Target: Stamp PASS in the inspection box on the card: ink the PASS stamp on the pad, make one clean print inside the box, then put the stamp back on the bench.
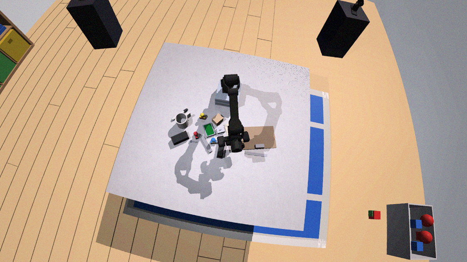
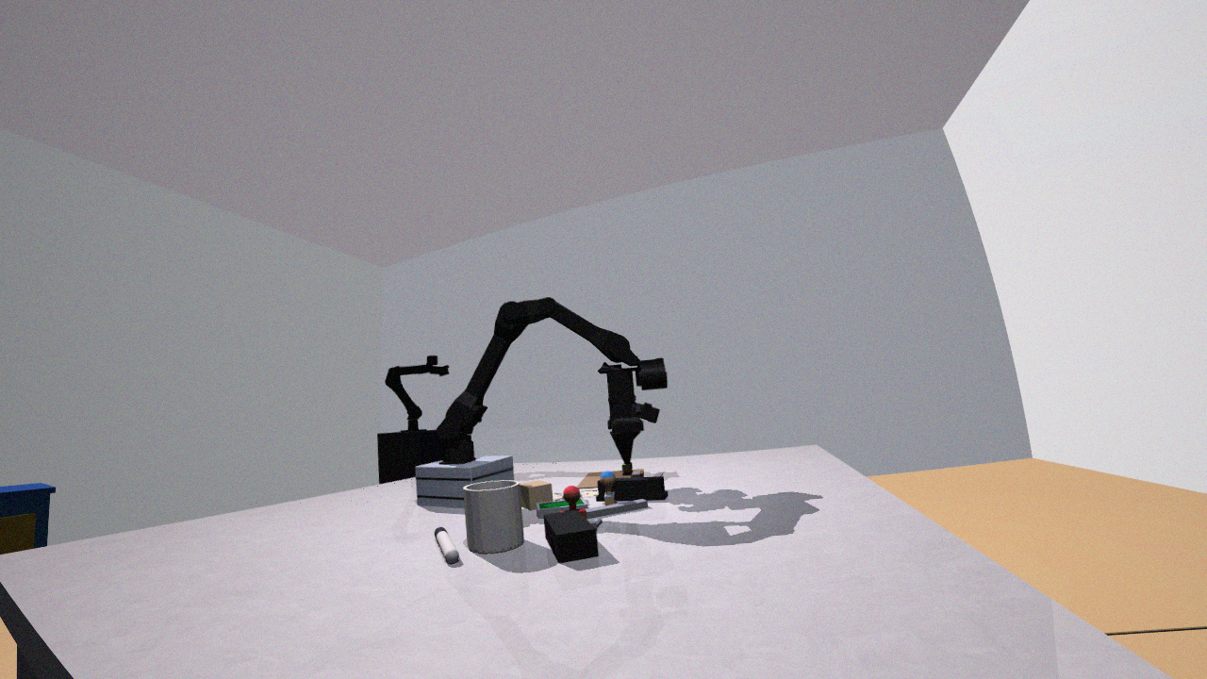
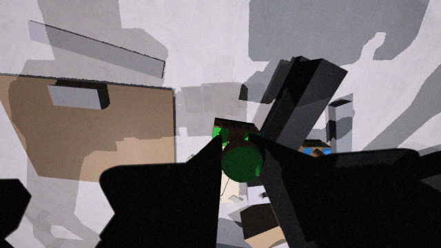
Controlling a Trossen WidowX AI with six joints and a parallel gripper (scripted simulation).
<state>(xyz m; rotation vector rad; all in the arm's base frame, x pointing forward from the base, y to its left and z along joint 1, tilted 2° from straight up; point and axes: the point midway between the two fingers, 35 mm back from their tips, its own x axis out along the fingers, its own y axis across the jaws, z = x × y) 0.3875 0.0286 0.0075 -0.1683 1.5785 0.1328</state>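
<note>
My gripper tip is 15 cm to the left of the green ink pad, 11 cm past it and 6 cm above it. Round my gripper tip: blue-knobbed stamp (12 cm to the right, 4 cm below, 3 cm behind); green-knobbed stamp (right at my gripper tip); long black bar (7 cm to the right, 5 cm below, 1 cm ahead).
</note>
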